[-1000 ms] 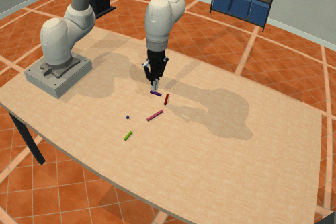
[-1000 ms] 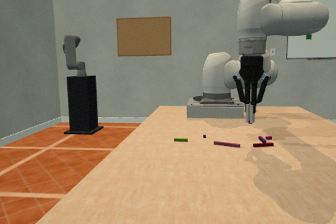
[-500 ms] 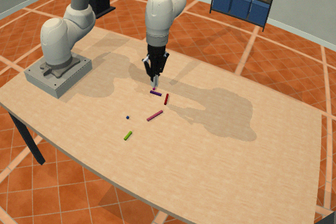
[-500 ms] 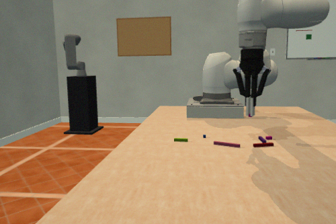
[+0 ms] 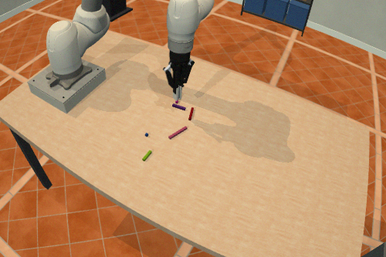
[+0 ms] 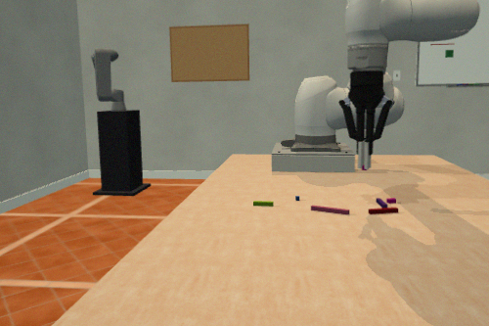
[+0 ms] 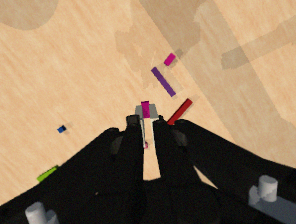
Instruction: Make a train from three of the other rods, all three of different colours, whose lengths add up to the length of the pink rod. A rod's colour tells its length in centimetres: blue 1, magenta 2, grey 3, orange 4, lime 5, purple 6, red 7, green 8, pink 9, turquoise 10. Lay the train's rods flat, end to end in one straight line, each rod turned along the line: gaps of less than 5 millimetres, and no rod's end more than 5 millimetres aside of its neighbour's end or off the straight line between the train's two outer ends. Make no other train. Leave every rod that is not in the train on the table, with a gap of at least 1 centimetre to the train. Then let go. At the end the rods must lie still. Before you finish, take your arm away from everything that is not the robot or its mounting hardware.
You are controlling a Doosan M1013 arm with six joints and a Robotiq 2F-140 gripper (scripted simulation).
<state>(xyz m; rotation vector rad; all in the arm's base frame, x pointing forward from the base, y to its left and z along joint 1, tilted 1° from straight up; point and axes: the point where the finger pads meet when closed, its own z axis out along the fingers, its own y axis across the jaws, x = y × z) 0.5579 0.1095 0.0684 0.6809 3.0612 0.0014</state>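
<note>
Right now my hand is 16 cm to the left of the blue rod, 12 cm above it and 4 cm past it. The rest, counted from my hand: pink rod (12 cm below, 8 cm to the right, 6 cm ahead); red rod (12 cm below, 5 cm ahead, 4 cm to the left); purple rod (12 cm below, 4 cm to the left, 1 cm behind).
</note>
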